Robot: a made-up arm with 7 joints. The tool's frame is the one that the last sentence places. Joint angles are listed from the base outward.
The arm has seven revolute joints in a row. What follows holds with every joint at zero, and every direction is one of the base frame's.
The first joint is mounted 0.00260 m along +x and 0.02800 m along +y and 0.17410 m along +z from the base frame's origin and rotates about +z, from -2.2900 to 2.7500 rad.
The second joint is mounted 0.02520 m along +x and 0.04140 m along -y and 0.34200 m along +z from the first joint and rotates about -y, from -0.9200 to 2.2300 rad.
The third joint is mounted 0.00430 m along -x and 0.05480 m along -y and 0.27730 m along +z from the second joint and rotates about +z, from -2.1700 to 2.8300 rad.
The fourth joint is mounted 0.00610 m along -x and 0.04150 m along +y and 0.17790 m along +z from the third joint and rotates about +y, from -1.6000 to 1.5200 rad.
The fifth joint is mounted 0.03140 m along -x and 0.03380 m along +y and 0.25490 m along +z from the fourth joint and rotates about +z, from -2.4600 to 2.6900 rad.
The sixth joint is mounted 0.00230 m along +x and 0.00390 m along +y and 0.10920 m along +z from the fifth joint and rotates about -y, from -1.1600 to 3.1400 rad.
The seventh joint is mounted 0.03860 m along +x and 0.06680 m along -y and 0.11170 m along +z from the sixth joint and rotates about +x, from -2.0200 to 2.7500 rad.
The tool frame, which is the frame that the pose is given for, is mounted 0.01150 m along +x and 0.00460 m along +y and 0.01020 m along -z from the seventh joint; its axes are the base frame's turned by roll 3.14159, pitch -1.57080 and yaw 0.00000 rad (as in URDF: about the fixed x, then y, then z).
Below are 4 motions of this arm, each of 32 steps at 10 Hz.
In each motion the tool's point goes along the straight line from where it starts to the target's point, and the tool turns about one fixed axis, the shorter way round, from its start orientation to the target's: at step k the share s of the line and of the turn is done. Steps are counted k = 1, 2, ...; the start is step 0. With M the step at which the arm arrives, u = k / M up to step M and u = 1 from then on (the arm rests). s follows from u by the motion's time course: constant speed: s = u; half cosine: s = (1 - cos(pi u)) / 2; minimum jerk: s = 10 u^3 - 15 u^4 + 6 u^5.
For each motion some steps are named. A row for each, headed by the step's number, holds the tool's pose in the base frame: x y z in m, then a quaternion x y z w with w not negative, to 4 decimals.
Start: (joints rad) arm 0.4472 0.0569 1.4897 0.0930 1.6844 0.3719 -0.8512
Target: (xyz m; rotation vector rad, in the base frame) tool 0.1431 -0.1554 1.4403 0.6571 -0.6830 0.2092
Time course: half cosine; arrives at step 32
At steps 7, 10, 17, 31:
7: -0.0715 -0.0521 1.4366 0.3284 -0.4669 -0.0994 0.8150
10: -0.0451 -0.0647 1.4371 0.3280 -0.4514 -0.0750 0.8265
17: 0.0340 -0.1028 1.4384 0.3248 -0.4020 -0.0012 0.8561
31: 0.1425 -0.1551 1.4403 0.3159 -0.3287 0.1000 0.8844

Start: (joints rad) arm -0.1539 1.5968 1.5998 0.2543 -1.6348 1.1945 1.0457
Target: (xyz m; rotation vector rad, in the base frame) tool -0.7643 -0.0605 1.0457 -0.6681 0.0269 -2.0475
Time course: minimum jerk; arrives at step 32
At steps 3, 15, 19, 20, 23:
3: -0.8785 0.0941 0.3318 0.4373 -0.3672 -0.7826 0.2477
15: -0.8285 0.0265 0.6442 0.1361 -0.2202 -0.8871 0.3822
19: -0.8020 -0.0094 0.8097 -0.0342 -0.1282 -0.8918 0.4325
20: -0.7959 -0.0176 0.8478 -0.0736 -0.1061 -0.8878 0.4418
23: -0.7803 -0.0388 0.9456 -0.1735 -0.0486 -0.8689 0.4610

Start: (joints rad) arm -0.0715 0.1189 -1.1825 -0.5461 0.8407 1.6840 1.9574
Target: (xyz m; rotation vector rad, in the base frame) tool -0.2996 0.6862 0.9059 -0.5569 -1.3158 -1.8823
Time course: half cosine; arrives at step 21
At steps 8, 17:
8: -0.2372 0.3422 1.1422 -0.1126 -0.3980 -0.7066 0.5741
17: -0.2917 0.6424 0.9360 -0.2052 -0.5019 -0.7357 0.4059

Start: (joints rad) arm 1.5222 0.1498 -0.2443 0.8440 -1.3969 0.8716 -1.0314
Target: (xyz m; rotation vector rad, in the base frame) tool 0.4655 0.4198 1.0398 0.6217 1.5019 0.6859
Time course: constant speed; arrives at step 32
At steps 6, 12, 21, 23, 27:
6: 0.1443 0.2466 1.3291 0.2275 0.5022 0.6002 0.5795
12: 0.2184 0.2866 1.2624 0.2404 0.5441 0.5361 0.5989
21: 0.3296 0.3465 1.1622 0.2569 0.6004 0.4337 0.6208
23: 0.3543 0.3599 1.1400 0.2601 0.6117 0.4100 0.6245
27: 0.4037 0.3865 1.0954 0.2659 0.6331 0.3618 0.6305

